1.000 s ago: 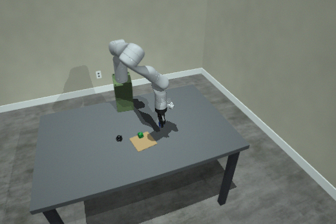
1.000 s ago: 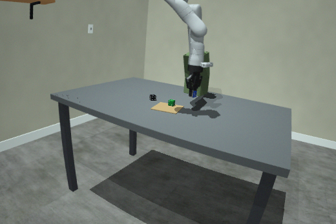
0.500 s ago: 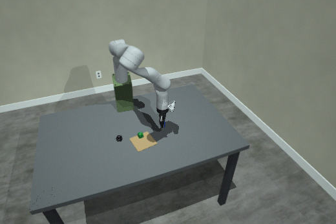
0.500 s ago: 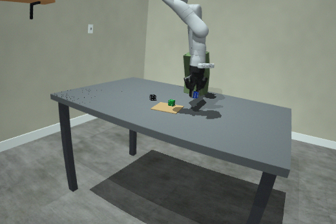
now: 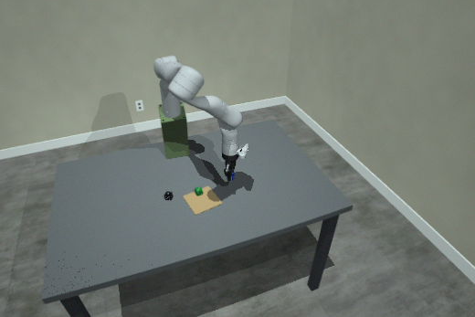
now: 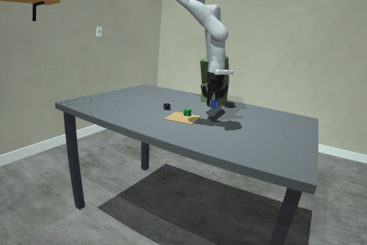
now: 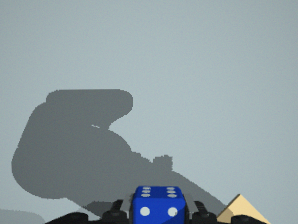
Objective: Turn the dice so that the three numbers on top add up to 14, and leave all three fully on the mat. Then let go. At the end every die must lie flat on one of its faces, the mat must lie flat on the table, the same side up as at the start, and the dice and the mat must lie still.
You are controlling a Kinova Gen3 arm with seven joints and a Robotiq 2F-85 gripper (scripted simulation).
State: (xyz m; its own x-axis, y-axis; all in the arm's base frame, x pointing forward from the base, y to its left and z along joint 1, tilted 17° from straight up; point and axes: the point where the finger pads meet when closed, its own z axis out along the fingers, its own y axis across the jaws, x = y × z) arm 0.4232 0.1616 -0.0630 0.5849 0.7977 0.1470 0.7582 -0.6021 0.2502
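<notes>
Right now my hand is right at the blue die. The rest, counted from my hand: tan mat (15 cm to the right, 10 cm below); black die (29 cm to the right, 9 cm below, 7 cm behind); green die (15 cm to the right, 9 cm below, 4 cm behind).
</notes>
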